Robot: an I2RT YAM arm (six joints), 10 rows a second.
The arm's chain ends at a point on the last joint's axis. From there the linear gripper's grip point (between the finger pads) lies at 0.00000 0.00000 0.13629 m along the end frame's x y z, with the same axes.
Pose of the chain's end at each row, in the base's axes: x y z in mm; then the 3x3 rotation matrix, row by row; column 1 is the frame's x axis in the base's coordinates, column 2 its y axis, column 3 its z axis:
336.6, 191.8, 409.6; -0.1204, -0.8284, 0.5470; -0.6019, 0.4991, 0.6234; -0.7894, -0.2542, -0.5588
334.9, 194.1, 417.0; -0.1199, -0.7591, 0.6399; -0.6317, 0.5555, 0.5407; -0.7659, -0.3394, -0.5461
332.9, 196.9, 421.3; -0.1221, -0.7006, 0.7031; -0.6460, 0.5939, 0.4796; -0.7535, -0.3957, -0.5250
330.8, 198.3, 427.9; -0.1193, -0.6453, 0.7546; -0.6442, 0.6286, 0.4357; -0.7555, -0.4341, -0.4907
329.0, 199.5, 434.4; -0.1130, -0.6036, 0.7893; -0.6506, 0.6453, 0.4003; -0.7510, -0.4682, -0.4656
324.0, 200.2, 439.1; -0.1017, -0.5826, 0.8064; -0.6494, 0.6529, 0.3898; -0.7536, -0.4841, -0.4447
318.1, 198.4, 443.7; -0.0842, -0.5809, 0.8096; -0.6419, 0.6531, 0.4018; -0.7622, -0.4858, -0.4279
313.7, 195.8, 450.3; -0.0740, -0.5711, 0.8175; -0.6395, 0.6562, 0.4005; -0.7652, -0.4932, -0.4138
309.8, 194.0, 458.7; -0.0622, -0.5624, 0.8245; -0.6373, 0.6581, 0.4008; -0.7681, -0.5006, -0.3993
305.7, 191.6, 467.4; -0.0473, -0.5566, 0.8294; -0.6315, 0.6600, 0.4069; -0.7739, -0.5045, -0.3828
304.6, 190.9, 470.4; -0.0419, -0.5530, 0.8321; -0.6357, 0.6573, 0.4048; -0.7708, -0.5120, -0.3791
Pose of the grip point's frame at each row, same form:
411.2, 276.8, 333.4; -0.1204, -0.8284, 0.5470; -0.6019, 0.4991, 0.6234; -0.7894, -0.2542, -0.5588
422.1, 267.8, 342.6; -0.1199, -0.7591, 0.6399; -0.6317, 0.5555, 0.5407; -0.7659, -0.3394, -0.5461
428.7, 262.3, 349.7; -0.1221, -0.7006, 0.7031; -0.6460, 0.5939, 0.4796; -0.7535, -0.3957, -0.5250
433.6, 257.7, 361.0; -0.1193, -0.6453, 0.7546; -0.6442, 0.6286, 0.4357; -0.7555, -0.4341, -0.4907
436.6, 254.1, 370.9; -0.1130, -0.6036, 0.7893; -0.6506, 0.6453, 0.4003; -0.7510, -0.4682, -0.4656
433.9, 253.3, 378.5; -0.1017, -0.5826, 0.8064; -0.6494, 0.6529, 0.3898; -0.7536, -0.4841, -0.4447
428.4, 253.2, 385.4; -0.0842, -0.5809, 0.8096; -0.6419, 0.6531, 0.4018; -0.7622, -0.4858, -0.4279
425.1, 250.4, 393.9; -0.0740, -0.5711, 0.8175; -0.6395, 0.6562, 0.4005; -0.7652, -0.4932, -0.4138
422.2, 248.6, 404.3; -0.0622, -0.5624, 0.8245; -0.6373, 0.6581, 0.4008; -0.7681, -0.5006, -0.3993
418.7, 247.1, 415.2; -0.0473, -0.5566, 0.8294; -0.6315, 0.6600, 0.4069; -0.7739, -0.5045, -0.3828
418.0, 246.1, 418.7; -0.0419, -0.5530, 0.8321; -0.6357, 0.6573, 0.4048; -0.7708, -0.5120, -0.3791

